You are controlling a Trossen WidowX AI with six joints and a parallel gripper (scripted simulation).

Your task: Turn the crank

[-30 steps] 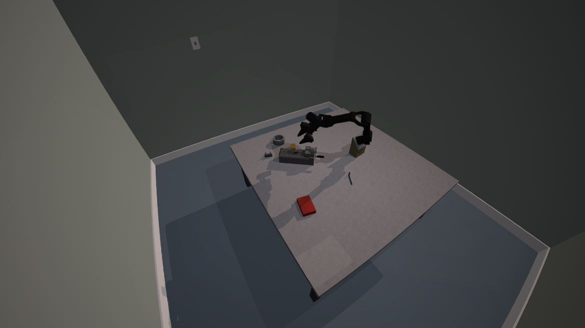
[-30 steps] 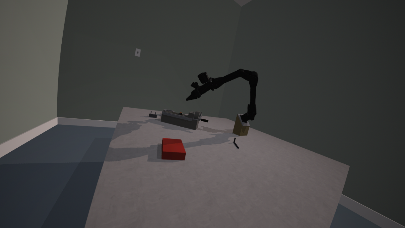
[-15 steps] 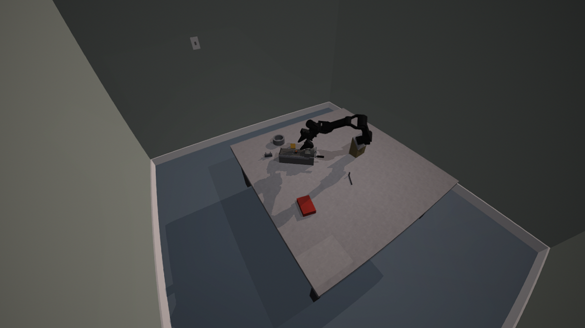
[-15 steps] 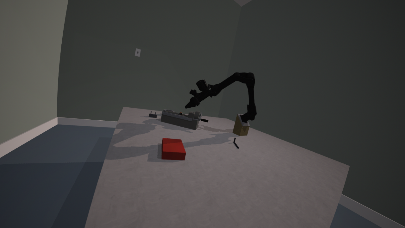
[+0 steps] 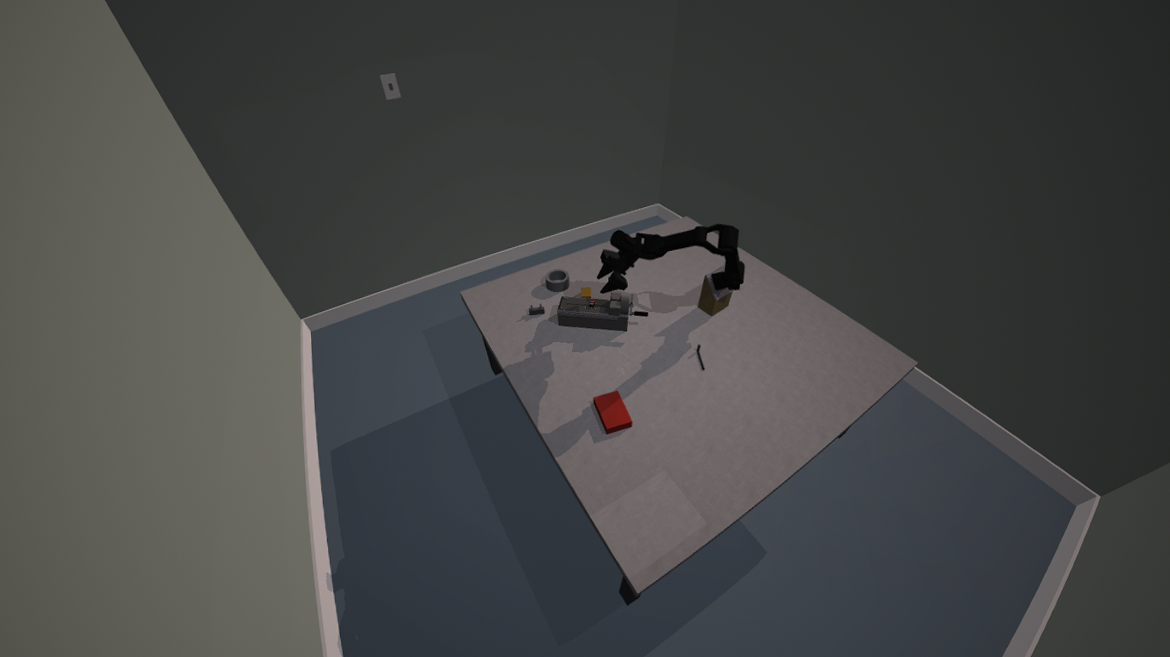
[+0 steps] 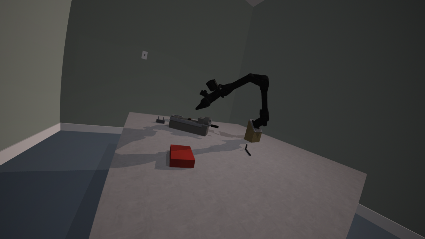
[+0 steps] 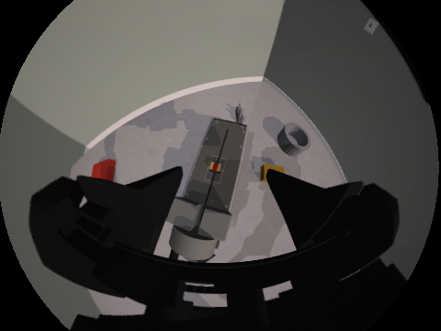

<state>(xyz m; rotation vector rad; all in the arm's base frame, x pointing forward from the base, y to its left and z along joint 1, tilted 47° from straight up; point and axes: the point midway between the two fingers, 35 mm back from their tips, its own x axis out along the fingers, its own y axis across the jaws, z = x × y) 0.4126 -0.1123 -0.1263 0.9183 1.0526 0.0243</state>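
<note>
The black crank handle lies 100 mm behind my gripper tip, 130 mm to the left of it and 80 mm below it. Round my gripper tip: dark clip (200 mm ahead, 150 mm to the right, 140 mm below); yellow block (20 mm behind, 140 mm to the right, 140 mm below); red pointer (30 mm ahead, 70 mm below).
</note>
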